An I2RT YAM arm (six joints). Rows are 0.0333 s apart.
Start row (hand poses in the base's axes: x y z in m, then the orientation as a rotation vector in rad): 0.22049 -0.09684 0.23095 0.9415 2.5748 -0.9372
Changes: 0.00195 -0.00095 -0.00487 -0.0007 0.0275 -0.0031; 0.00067 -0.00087 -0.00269 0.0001 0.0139 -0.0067; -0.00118 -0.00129 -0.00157 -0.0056 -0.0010 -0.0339; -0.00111 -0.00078 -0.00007 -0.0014 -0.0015 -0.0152; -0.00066 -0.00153 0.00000 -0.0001 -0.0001 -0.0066; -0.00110 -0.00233 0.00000 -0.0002 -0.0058 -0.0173; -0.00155 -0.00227 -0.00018 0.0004 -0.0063 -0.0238; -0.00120 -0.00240 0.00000 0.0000 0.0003 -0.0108; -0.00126 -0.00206 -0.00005 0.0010 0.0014 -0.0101; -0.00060 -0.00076 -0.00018 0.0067 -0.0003 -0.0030; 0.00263 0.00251 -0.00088 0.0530 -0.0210 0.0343; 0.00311 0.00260 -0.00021 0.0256 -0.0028 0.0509; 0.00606 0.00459 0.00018 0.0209 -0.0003 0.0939; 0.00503 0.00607 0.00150 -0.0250 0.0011 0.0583
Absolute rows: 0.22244 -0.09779 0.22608 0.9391 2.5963 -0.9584; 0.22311 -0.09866 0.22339 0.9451 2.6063 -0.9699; 0.22193 -0.09995 0.22182 0.9912 2.5934 -0.9841; 0.22082 -0.10073 0.22175 1.0124 2.5874 -0.9883; 0.22016 -0.10226 0.22175 1.0216 2.5856 -0.9899; 0.21906 -0.10459 0.22175 1.0470 2.5762 -0.9898; 0.21751 -0.10686 0.22157 1.0816 2.5648 -0.9900; 0.21631 -0.10926 0.22157 1.0965 2.5619 -0.9928; 0.21505 -0.11132 0.22152 1.1105 2.5607 -0.9951; 0.21445 -0.11208 0.22134 1.1164 2.5648 -0.9877; 0.21708 -0.10957 0.22046 1.0860 2.5987 -0.9005; 0.22019 -0.10697 0.22025 1.0217 2.6299 -0.8563; 0.22625 -0.10238 0.22043 0.8950 2.6682 -0.8096; 0.23128 -0.09631 0.22193 0.8072 2.6656 -0.8285
